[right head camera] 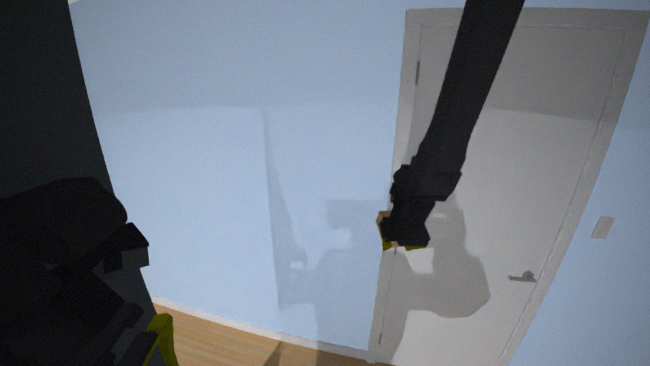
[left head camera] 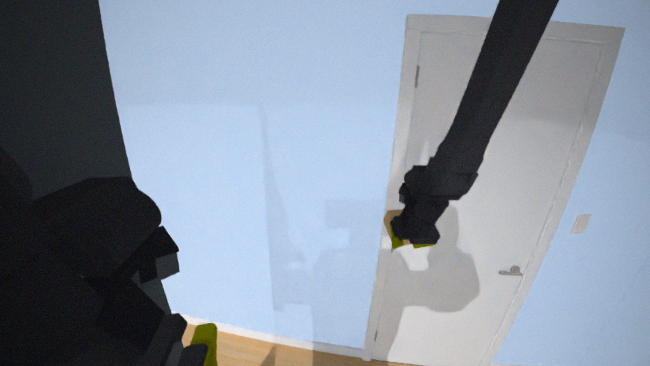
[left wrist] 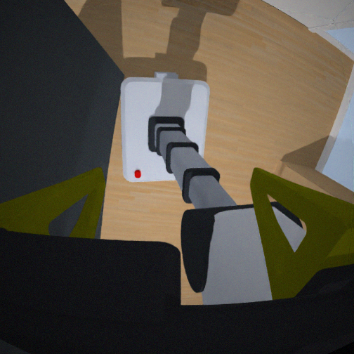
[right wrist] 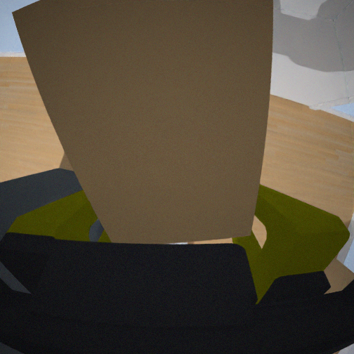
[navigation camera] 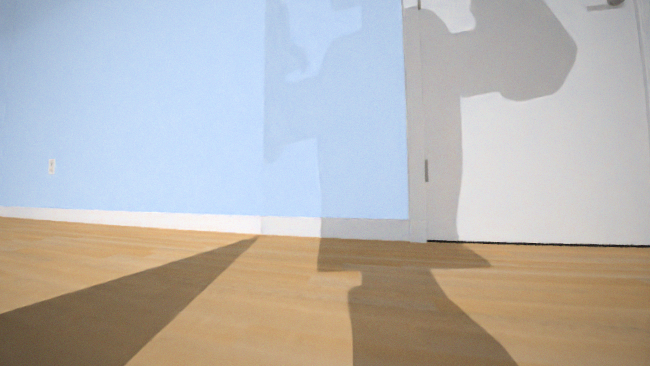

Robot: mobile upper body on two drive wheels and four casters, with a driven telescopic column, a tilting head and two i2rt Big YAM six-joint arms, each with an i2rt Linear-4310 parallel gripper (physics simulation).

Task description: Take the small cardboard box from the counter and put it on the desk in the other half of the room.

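Frame: origin at the left arm's base, x ahead, y left, z up, level; centimetres.
Seen in the pictures: right gripper, fingertip midpoint: (right head camera: pixel 394 248) (left head camera: pixel 403 246).
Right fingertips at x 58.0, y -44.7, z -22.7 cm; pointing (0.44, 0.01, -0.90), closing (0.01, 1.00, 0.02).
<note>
A point is followed by its place in that frame.
The small cardboard box (left head camera: pixel 393 220) (right head camera: pixel 382 220) (right wrist: pixel 160 120) is held in my right gripper (right wrist: pixel 177 177), between its yellow-green fingers, and fills much of the right wrist view. In both head views my right gripper is seen from behind and covers most of the box, held up in front of the white door. My left gripper (left wrist: pixel 177 175) is open, with its fingers wide apart and nothing between them, above the robot's own base and column. In both head views the left gripper is dark at the lower left, partly cut off. The counter and the desk do not show.
A tall dark panel (left head camera: pixel 55 100) @[z 11.6, x 29.4, y 3.2 cm] (right head camera: pixel 40 100) @[z 12.7, x 30.2, y 3.1 cm] (left wrist: pixel 50 100) stands at the left, close to my left arm. A light blue wall (left head camera: pixel 200 200) @[z -38.4, x 128.7, y 51.0 cm] (navigation camera: pixel 150 100) @[z -78.4, x 135.4, y 84.0 cm] and a white door (left head camera: pixel 540 200) @[z -21.4, x 89.4, y -132.3 cm] (right head camera: pixel 540 165) @[z -5.1, x 91.8, y -120.7 cm] (navigation camera: pixel 540 165) @[z -125.3, x 95.2, y -103.9 cm] stand ahead. The robot's white base (left wrist: pixel 137 110) is below my left gripper.
</note>
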